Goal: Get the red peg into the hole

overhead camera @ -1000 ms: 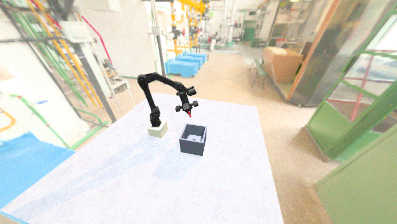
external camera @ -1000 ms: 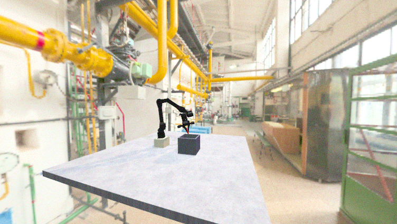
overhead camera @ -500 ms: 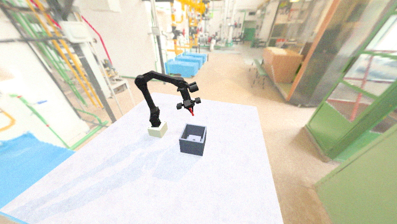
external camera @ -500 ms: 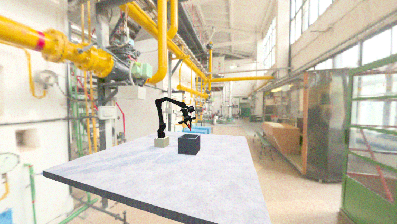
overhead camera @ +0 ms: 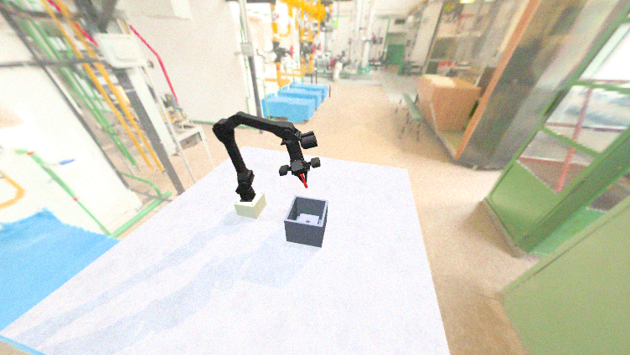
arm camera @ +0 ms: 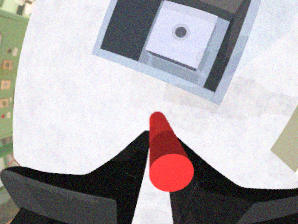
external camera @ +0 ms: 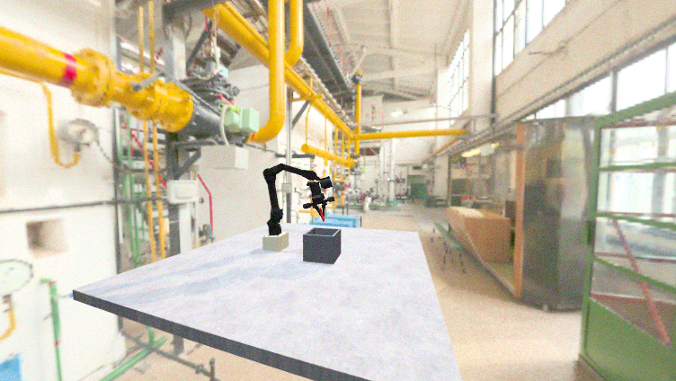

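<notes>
The plate is 30 mm ahead of my gripper tip, 120 mm to the right of it and 150 mm below it. From my gripper tip the other things lie so: red peg (10 mm to the right, 10 mm above).
</notes>
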